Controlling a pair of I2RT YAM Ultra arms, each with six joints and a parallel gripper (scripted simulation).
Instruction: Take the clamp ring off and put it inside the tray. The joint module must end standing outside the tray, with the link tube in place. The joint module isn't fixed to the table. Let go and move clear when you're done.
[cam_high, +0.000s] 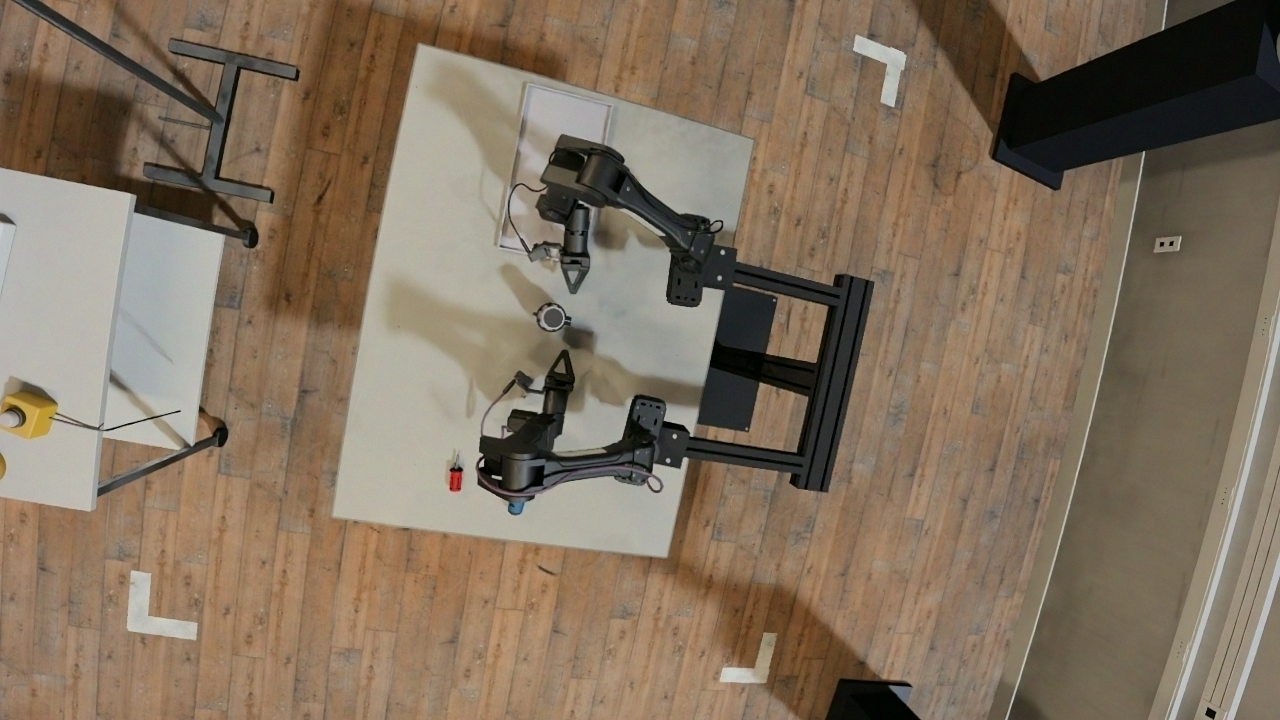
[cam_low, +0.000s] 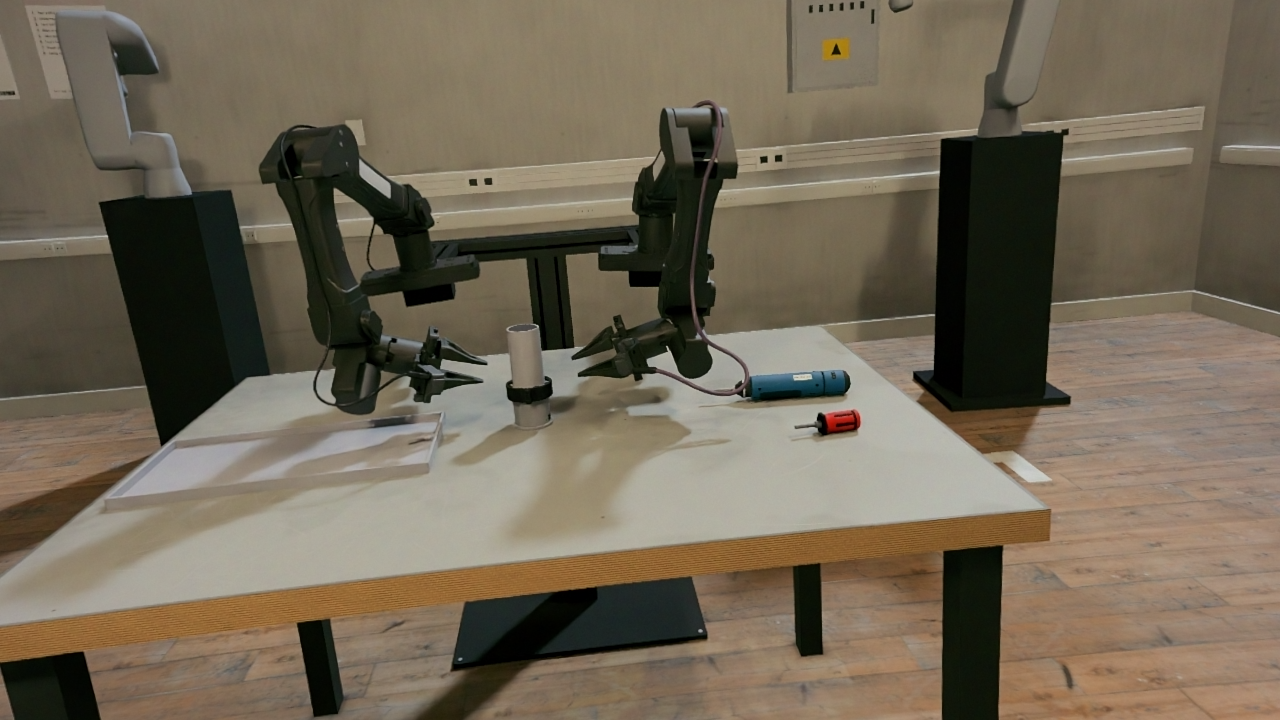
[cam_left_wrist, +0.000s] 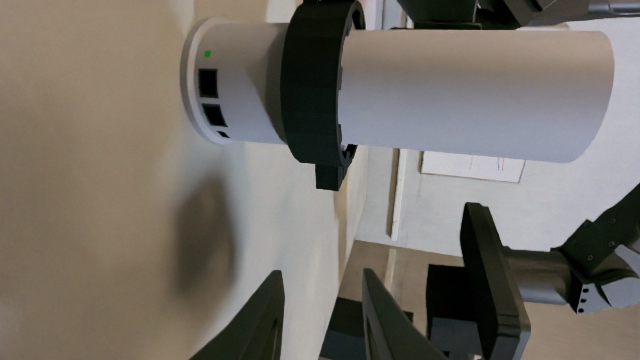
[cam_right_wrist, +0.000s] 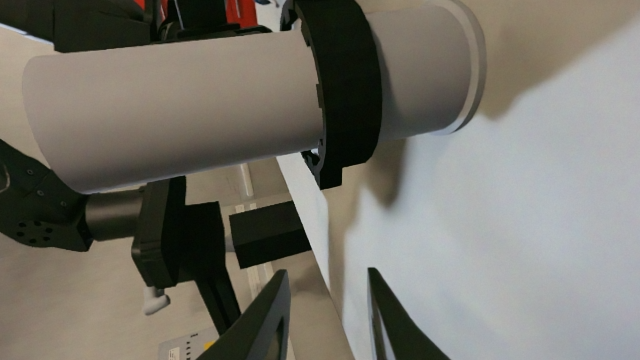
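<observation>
The black clamp ring is 80 mm to the right of my left hand, 50 mm ahead of it and 20 mm below it. The rest, counted from my left hand: pale link tube (90 mm to the right, 50 mm ahead, 30 mm above); small screw (240 mm to the right, 110 mm ahead, 70 mm below); grey joint module (80 mm to the right, 50 mm below, 50 mm ahead).
My right hand is 30 mm short of the black clamp ring, 80 mm to the right of it and 30 mm above it. From my right hand the other things lie so: pale link tube (30 mm ahead, 70 mm to the left, 20 mm above); small screw (80 mm ahead, 90 mm to the right, 80 mm below); grey joint module (30 mm ahead, 80 mm to the left, 60 mm below).
</observation>
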